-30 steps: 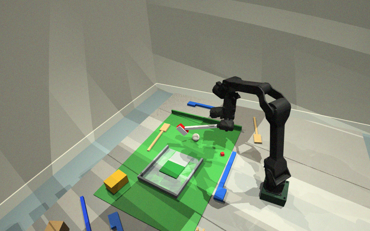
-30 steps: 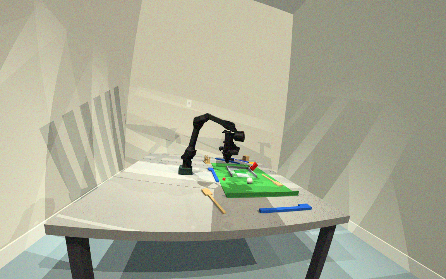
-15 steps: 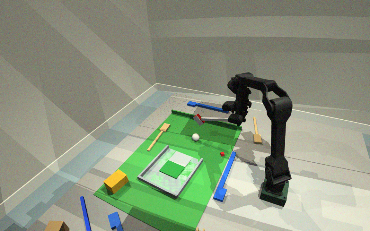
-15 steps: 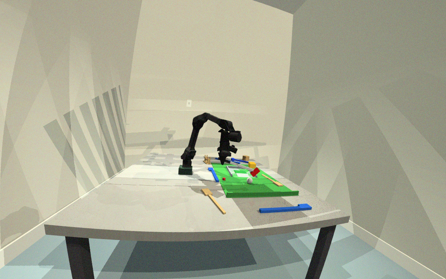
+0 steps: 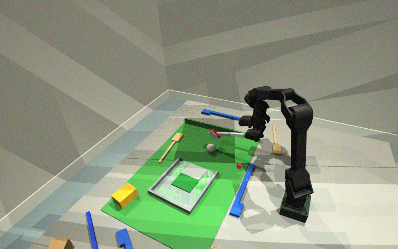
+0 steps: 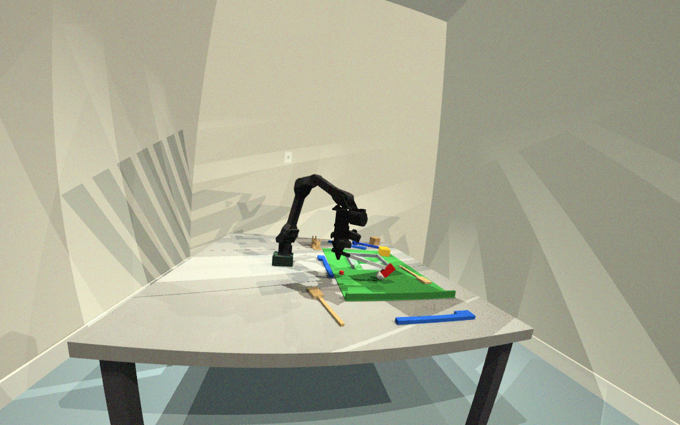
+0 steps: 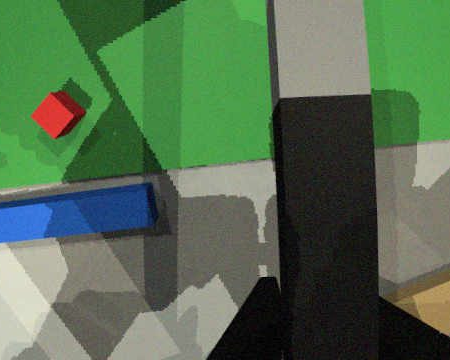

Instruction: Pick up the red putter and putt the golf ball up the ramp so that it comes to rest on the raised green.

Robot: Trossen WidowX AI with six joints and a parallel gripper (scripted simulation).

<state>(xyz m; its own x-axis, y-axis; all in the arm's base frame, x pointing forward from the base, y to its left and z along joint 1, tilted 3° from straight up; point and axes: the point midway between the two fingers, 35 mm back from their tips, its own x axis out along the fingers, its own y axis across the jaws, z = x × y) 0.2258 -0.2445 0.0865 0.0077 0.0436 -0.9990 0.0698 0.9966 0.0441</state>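
Right now my gripper tip is 10 cm to the right of the small red cube, 10 cm above it and 5 cm short of it. From my gripper tip the other things lie so: grey frame 31 cm to the left, 24 cm ahead, 10 cm below; white golf ball 22 cm ahead, 8 cm below, 4 cm to the left; green mat 25 cm ahead, 21 cm to the left, 11 cm below.
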